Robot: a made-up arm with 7 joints.
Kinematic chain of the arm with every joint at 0, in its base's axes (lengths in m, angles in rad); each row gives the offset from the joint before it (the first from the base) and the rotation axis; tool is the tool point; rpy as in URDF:
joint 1: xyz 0 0 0.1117 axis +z
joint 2: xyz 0 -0.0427 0.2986 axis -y
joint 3: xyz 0 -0.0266 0.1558 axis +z
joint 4: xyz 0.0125 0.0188 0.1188 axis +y
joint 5: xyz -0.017 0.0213 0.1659 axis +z
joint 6: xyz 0 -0.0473 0.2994 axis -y
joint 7: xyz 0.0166 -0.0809 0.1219 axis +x
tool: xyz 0 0 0 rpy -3.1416 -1.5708 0
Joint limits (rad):
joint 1: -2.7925..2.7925
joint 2: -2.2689..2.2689
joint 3: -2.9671..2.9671
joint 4: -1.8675..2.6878
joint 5: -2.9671..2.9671
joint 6: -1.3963..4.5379
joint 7: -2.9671..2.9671
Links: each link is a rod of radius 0.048 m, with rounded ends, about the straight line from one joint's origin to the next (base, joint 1, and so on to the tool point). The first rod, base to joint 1, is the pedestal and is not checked.
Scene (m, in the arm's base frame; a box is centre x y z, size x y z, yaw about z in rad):
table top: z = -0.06
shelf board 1: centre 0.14 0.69 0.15 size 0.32 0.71 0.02 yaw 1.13
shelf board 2: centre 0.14 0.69 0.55 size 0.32 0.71 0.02 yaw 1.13
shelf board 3: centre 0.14 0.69 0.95 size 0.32 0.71 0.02 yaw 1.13
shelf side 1: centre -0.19 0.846 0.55 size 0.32 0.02 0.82 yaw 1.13
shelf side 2: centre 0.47 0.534 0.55 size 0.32 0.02 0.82 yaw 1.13
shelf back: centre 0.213 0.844 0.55 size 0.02 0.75 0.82 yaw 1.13
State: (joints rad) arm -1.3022 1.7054 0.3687 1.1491 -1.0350 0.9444 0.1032
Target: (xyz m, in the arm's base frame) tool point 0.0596 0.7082 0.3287
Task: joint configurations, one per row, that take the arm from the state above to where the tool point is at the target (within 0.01 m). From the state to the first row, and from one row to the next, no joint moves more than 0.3 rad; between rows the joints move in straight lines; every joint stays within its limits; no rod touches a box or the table.
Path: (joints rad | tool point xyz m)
1: -1.1612 1.8418 0.3605 1.4184 -1.0274 1.0508 0.1032 | -0.1000 0.6511 0.7170
2: -1.0202 1.9783 0.3522 1.6877 -1.0199 1.1573 0.1032 | -0.1377 0.5728 0.7170
3: -0.8792 2.1147 0.3440 1.9570 -1.0123 1.2637 0.1032 | -0.1631 0.4836 0.7141
4: -0.7174 2.1533 0.5603 2.0090 -1.0943 1.4931 0.1032 | -0.1256 0.4950 0.6215
5: -0.5556 2.1918 0.7765 2.0610 -1.1762 1.7225 0.1032 | -0.1029 0.4883 0.5185
6: -0.3938 2.2304 0.9928 2.1130 -1.2581 1.9518 0.1032 | -0.0890 0.4613 0.4174
7: -0.2320 2.2689 1.2091 2.1650 -1.3400 2.1812 0.1032 | -0.0776 0.4173 0.3287
8: -0.4815 2.2580 1.0722 1.9618 -1.2859 1.9438 0.1032 | -0.0648 0.4975 0.3373
9: -0.7309 2.2472 0.9354 1.7586 -1.2317 1.7064 0.1032 | -0.0387 0.5757 0.3444
10: -0.9804 2.2363 0.7986 1.5554 -1.1776 1.4690 0.1032 | 0.0023 0.6476 0.3435
11: -1.2298 2.2255 0.6618 1.3522 -1.1234 1.2316 0.1032 | 0.0596 0.7082 0.3287

